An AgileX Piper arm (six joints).
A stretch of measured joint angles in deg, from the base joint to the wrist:
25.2 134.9 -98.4 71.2 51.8 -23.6
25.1 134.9 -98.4 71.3 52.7 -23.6
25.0 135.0 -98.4 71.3 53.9 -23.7
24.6 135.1 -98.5 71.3 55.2 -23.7
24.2 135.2 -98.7 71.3 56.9 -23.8
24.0 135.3 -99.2 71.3 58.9 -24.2
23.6 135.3 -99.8 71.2 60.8 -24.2
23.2 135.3 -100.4 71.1 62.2 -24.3
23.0 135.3 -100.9 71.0 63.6 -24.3
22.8 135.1 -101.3 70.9 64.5 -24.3
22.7 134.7 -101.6 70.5 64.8 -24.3
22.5 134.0 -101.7 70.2 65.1 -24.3
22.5 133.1 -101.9 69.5 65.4 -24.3
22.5 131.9 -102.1 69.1 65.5 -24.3
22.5 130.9 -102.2 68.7 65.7 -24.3
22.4 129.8 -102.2 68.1 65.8 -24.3
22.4 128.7 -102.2 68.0 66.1 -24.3
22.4 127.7 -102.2 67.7 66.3 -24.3
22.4 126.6 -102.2 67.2 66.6 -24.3
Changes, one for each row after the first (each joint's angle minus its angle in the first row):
-0.1 0.0 0.0 0.1 0.9 0.0
-0.2 0.1 0.0 0.1 2.1 -0.1
-0.6 0.2 -0.1 0.1 3.4 -0.1
-1.0 0.3 -0.3 0.1 5.1 -0.2
-1.2 0.4 -0.8 0.1 7.1 -0.6
-1.6 0.4 -1.4 0.0 9.0 -0.6
-2.0 0.4 -2.0 -0.1 10.4 -0.7
-2.2 0.4 -2.5 -0.2 11.8 -0.7
-2.4 0.2 -2.9 -0.3 12.7 -0.7
-2.5 -0.2 -3.2 -0.7 13.0 -0.7
-2.7 -0.9 -3.3 -1.0 13.3 -0.7
-2.7 -1.8 -3.5 -1.7 13.6 -0.7
-2.7 -3.0 -3.7 -2.1 13.7 -0.7
-2.7 -4.0 -3.8 -2.5 13.9 -0.7
-2.8 -5.1 -3.8 -3.1 14.0 -0.7
-2.8 -6.2 -3.8 -3.2 14.3 -0.7
-2.8 -7.2 -3.8 -3.5 14.5 -0.7
-2.8 -8.3 -3.8 -4.0 14.8 -0.7

